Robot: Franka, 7 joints.
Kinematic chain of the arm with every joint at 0, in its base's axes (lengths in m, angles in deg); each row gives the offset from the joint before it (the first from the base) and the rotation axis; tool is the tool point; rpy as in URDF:
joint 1: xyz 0 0 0.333 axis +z
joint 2: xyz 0 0 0 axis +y
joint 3: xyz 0 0 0.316 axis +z
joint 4: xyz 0.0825 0 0 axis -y
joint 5: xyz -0.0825 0 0.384 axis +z
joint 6: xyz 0 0 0 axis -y
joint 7: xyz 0.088 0 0 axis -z
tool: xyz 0 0 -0.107 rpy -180 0 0
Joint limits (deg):
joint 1: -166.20..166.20
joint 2: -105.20..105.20
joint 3: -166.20..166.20
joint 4: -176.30..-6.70
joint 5: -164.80..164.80
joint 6: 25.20..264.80
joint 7: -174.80..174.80
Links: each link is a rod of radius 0.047 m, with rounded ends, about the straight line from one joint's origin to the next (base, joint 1, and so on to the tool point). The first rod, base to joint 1, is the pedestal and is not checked.
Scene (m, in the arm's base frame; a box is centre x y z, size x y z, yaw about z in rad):
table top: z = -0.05
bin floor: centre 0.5 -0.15 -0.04 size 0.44 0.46 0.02 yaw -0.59
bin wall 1: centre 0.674 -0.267 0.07 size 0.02 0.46 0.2 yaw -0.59
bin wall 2: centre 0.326 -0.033 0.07 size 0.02 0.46 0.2 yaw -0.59
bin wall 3: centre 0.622 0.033 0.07 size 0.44 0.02 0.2 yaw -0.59
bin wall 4: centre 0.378 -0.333 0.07 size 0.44 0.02 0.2 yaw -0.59
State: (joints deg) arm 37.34 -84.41 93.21 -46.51 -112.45 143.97 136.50
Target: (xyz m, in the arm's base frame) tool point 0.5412 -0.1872 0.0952
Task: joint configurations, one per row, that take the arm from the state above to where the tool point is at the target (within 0.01 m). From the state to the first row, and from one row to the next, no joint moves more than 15 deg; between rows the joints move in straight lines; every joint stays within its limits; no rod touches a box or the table.
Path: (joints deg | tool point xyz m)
1: 51.35 -78.08 101.22 -52.84 -113.35 150.98 136.50 | -0.7785 -0.2688 0.3668
2: 65.36 -71.75 109.22 -59.17 -114.26 157.98 136.50 | -0.6891 -0.4174 0.3446
3: 79.36 -65.42 117.23 -65.51 -115.16 164.99 136.50 | -0.5528 -0.5539 0.3150
4: 93.37 -59.09 125.24 -71.84 -116.06 172.00 136.50 | -0.3687 -0.6580 0.2858
5: 107.38 -52.76 133.24 -78.17 -116.96 179.01 136.50 | -0.1479 -0.7064 0.2635
6: 121.39 -46.43 141.25 -84.50 -117.87 186.01 136.50 | 0.0861 -0.6810 0.2527
7: 135.40 -40.11 149.26 -90.83 -118.77 193.02 136.50 | 0.3005 -0.5759 0.2552
8: 149.40 -33.78 157.26 -97.16 -119.67 200.03 136.50 | 0.4609 -0.4023 0.2706
9: 163.41 -27.45 165.27 -103.50 -120.58 207.03 136.50 | 0.5412 -0.1872 0.2959
10: 163.68 -38.53 165.73 -100.70 -119.05 201.97 136.50 | 0.5498 -0.1896 0.1969
11: 163.94 -49.62 166.20 -97.91 -117.53 196.91 136.50 | 0.5412 -0.1872 0.0952

